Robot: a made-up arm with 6 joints.
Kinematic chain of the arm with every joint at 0, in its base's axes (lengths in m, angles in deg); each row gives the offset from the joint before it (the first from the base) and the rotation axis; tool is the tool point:
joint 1: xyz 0 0 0.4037 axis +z
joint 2: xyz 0.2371 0 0 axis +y
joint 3: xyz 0 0 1.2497 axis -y
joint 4: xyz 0 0 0.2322 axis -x
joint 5: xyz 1.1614 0 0 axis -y
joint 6: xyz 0.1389 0 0 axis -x
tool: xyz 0 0 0
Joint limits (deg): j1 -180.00..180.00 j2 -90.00..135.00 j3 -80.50..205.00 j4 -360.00..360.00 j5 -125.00..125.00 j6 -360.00..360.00
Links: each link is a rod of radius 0.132 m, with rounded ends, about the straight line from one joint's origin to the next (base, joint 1, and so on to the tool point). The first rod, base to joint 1, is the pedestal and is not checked.
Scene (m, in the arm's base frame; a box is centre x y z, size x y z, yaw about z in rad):
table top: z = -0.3
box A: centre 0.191 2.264 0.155 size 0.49 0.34 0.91 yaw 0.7
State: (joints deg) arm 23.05 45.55 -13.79 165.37 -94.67 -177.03
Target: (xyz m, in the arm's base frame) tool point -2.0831 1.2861 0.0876
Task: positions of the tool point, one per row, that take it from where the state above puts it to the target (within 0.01 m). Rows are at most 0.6 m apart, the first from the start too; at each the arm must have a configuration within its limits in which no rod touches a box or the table.
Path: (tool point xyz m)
1: 1.7257 1.1950 0.5758
2: 1.4625 1.5866 0.6820
3: 1.1049 1.9100 0.7949
4: 0.6725 2.1417 0.9125
5: 0.1909 2.2640 1.0347
6: -0.3185 2.3193 0.8566
7: -0.8365 2.2430 0.6715
8: -1.3257 2.0362 0.4803
9: -1.7517 1.7101 0.2854
10: -2.0830 1.2862 0.0875

